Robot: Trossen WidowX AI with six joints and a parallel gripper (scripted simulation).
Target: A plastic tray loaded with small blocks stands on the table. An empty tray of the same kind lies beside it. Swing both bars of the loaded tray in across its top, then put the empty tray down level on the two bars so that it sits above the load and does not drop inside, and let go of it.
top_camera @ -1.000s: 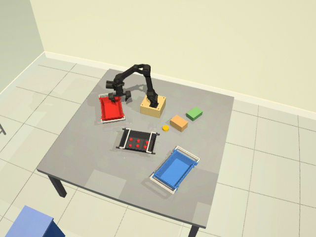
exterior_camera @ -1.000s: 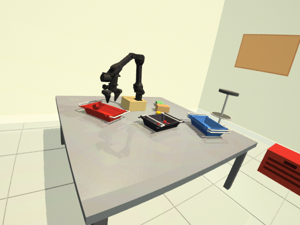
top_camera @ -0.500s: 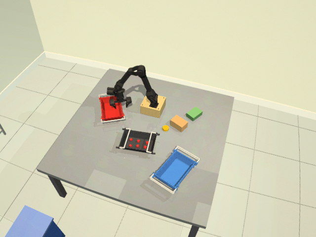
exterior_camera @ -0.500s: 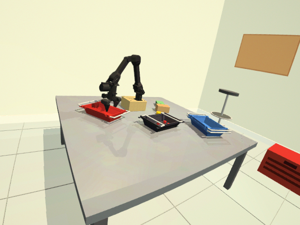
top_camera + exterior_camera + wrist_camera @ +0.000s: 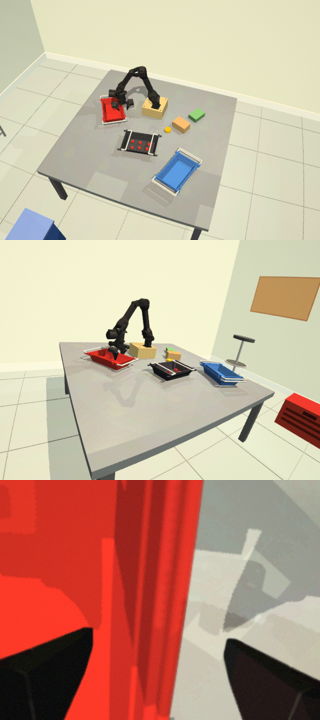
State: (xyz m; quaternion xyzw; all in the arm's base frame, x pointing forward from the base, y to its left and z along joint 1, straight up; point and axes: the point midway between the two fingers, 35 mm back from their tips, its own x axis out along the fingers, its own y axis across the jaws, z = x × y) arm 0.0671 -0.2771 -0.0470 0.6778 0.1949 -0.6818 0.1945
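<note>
Now: the red tray 7 cm to the right of my gripper tip, 5 cm ahead of it and 3 cm above it. Round my gripper tip: orange block 52 cm to the left, 2 cm above; then green block 61 cm to the left, 16 cm behind, 1 cm above; then yellow disc 43 cm to the left, 8 cm ahead.
</note>
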